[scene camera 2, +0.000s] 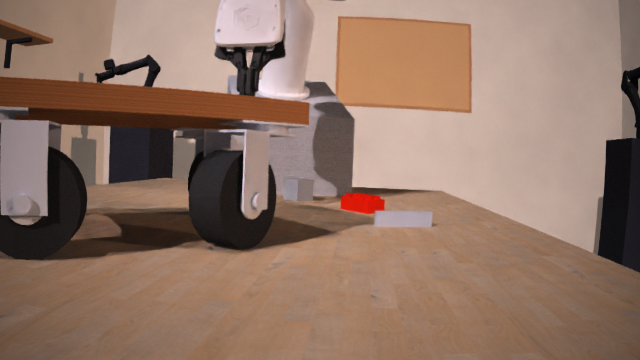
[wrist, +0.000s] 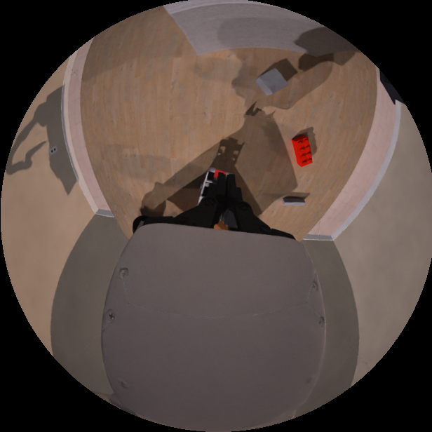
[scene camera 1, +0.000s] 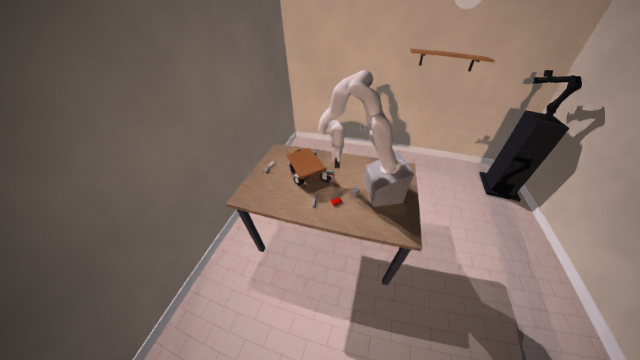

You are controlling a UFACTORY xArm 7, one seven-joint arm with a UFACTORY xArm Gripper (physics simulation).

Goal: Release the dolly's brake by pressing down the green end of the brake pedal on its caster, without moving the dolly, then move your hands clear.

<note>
In view: the gripper [scene camera 2: 247,97], a red brick [scene camera 2: 357,202] and a grey bar [scene camera 2: 382,218].
The gripper also shows in the wrist view [wrist: 223,185].
</note>
